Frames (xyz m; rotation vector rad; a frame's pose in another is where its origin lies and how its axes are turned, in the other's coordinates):
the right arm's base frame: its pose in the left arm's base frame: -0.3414 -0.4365 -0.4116 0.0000 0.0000 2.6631
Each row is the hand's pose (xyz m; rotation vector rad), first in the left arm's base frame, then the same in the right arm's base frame.
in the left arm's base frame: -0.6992 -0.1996 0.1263 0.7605 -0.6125 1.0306
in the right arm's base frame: 0.4267 -0.0455 0.5379 -0.4345 -0.9258 -1.4253
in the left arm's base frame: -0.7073 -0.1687 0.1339 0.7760 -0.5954 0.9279
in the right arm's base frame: 0.4481 -0.0692 0.5455 -0.4230 -0.9596 -1.5220
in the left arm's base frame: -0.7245 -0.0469 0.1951 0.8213 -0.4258 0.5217
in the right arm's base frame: 0.5195 -0.1694 0.6067 -0.2587 -1.0616 -1.9290
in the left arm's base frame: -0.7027 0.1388 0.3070 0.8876 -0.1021 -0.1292
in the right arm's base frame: 0.5856 -0.3443 0.7186 0.1541 -1.2289 -2.5504
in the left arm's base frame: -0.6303 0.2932 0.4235 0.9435 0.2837 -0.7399
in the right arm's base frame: 0.5924 -0.5147 0.8351 -0.6750 1.1485 2.5231
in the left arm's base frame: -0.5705 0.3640 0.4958 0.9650 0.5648 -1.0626
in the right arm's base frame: 0.5720 -0.6051 0.9074 -0.9341 0.9657 2.1549
